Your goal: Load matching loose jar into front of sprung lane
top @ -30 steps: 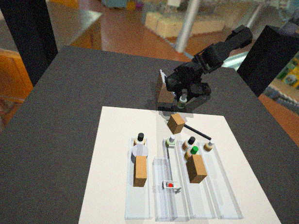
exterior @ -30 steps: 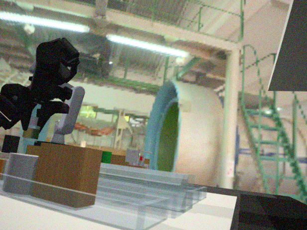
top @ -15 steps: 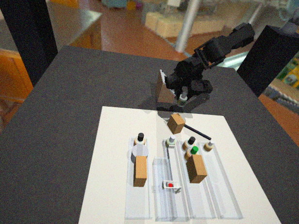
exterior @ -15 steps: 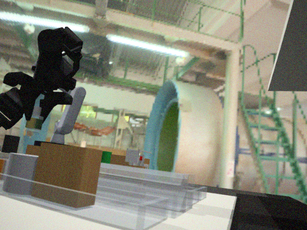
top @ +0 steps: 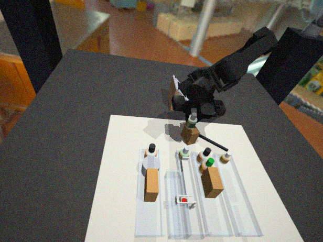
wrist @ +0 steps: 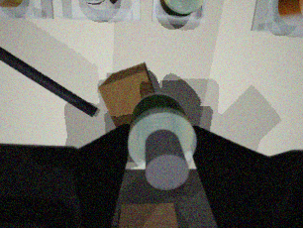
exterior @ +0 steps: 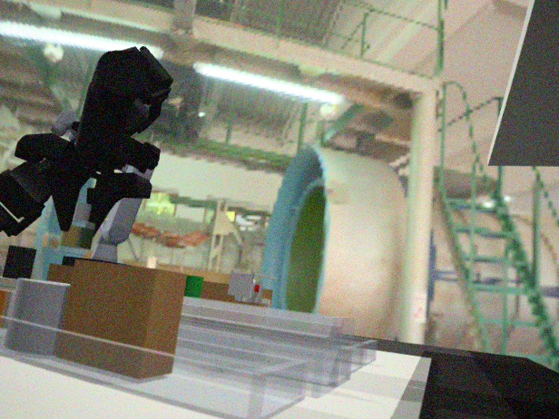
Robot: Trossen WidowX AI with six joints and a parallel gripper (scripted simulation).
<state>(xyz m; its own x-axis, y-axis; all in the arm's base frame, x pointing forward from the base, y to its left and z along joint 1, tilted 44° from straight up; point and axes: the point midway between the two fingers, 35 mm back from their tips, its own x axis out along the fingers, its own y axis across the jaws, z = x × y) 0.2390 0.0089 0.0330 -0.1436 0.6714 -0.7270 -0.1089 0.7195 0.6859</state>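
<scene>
Right now the sprung lane is 250 mm ahead of my gripper tip, 20 mm to the right of it and 90 mm below it. From my gripper tip the other things lie so: red mark (290 mm ahead, 30 mm to the right, 40 mm below); black rod (130 mm to the left, 100 mm below).
</scene>
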